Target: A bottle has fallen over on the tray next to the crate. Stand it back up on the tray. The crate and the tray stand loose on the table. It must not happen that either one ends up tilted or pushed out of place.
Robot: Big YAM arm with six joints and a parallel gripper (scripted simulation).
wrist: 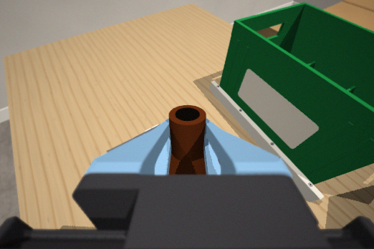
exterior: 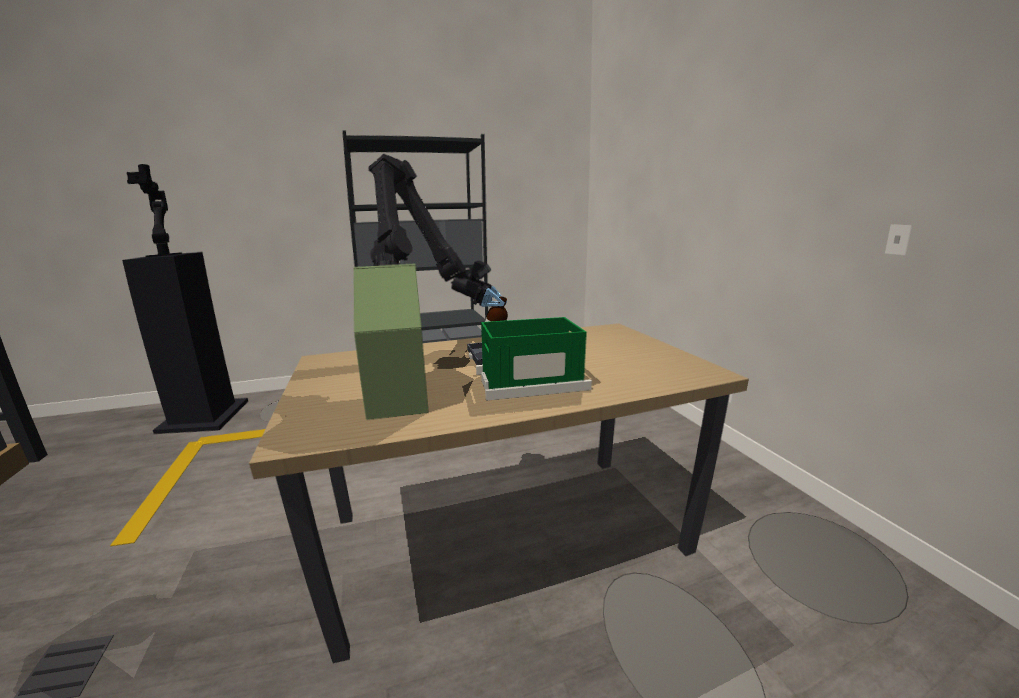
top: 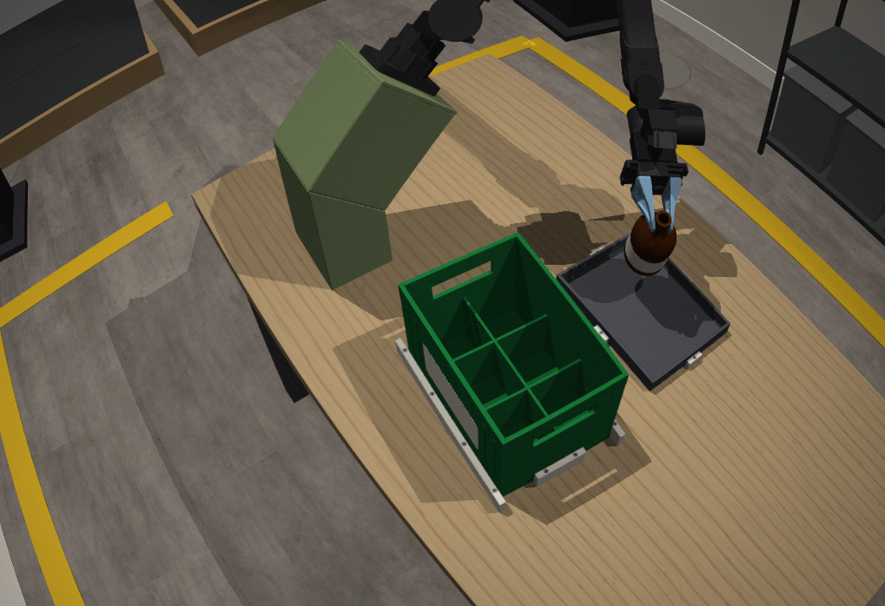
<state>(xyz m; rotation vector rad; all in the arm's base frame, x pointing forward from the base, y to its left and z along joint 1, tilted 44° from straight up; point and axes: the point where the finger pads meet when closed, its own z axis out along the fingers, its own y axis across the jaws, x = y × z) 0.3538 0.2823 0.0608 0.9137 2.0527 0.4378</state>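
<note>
Right now the brown bottle is 2 cm behind my hand, 1 cm to the left of it and 5 cm below it. The rest, counted from my hand: dark grey tray (18 cm below); green crate (4 cm ahead, 28 cm to the right, 11 cm below).
</note>
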